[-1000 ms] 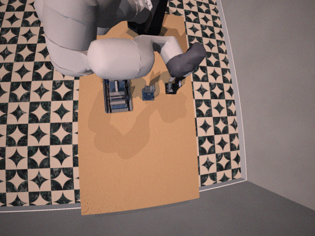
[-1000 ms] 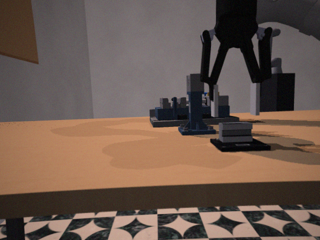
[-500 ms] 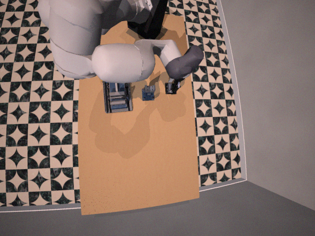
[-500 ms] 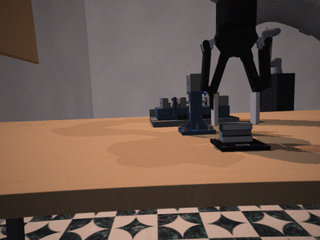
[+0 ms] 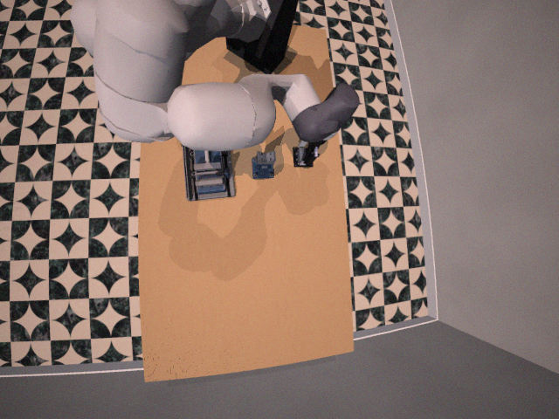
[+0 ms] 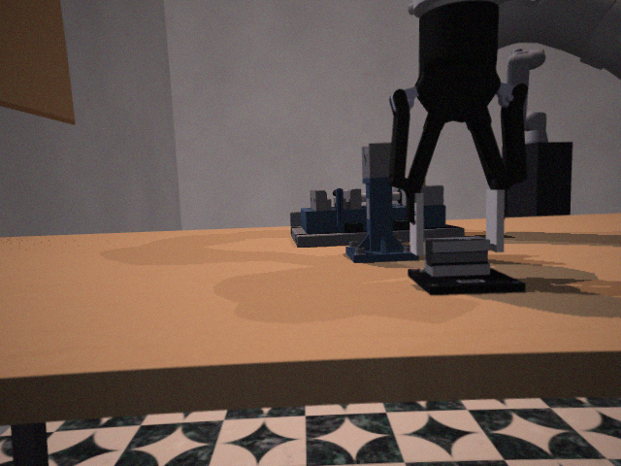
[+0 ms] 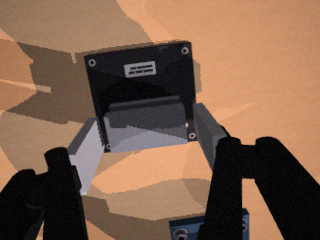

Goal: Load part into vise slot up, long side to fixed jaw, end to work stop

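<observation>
Right now my hand is 30 mm above the part and 10 mm to the right of it. From my hand the other things lie so: work stop (360 mm to the right, 30 mm behind, 30 mm above); then infeed plate (50 mm below, 10 mm to the left); then air cylinder rod (380 mm to the right, 130 mm behind, 20 mm above).
</observation>
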